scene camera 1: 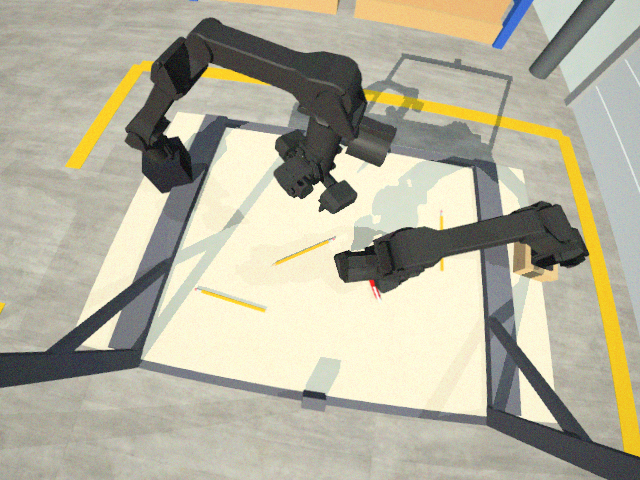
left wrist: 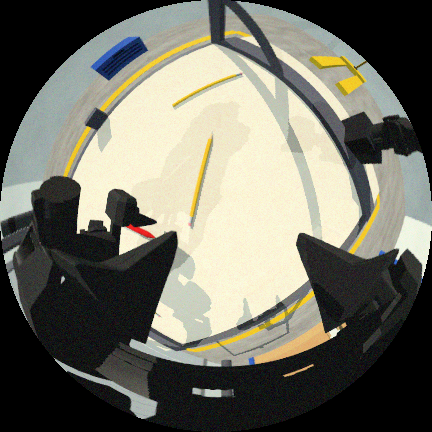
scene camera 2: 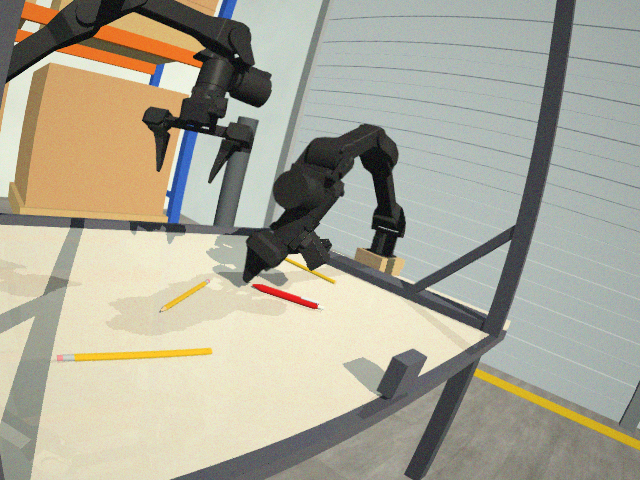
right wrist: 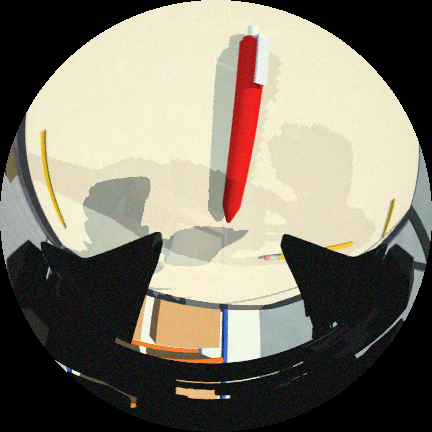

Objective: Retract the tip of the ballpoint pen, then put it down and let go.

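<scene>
The red ballpoint pen lies flat on the table, with a white clip and a white button at its far end in the right wrist view. Its cone end points toward my right fingers, and no writing tip shows out of it. My right gripper is open and empty, low over the table just beyond the pen's cone end. In scene camera 1 the right arm hides part of the pen. My left gripper is open and empty, high above the table.
One yellow pencil lies mid-table. Another pencil lies at the lower left in scene camera 1. A third pencil lies partly under the right arm. Dark frame rails edge the table.
</scene>
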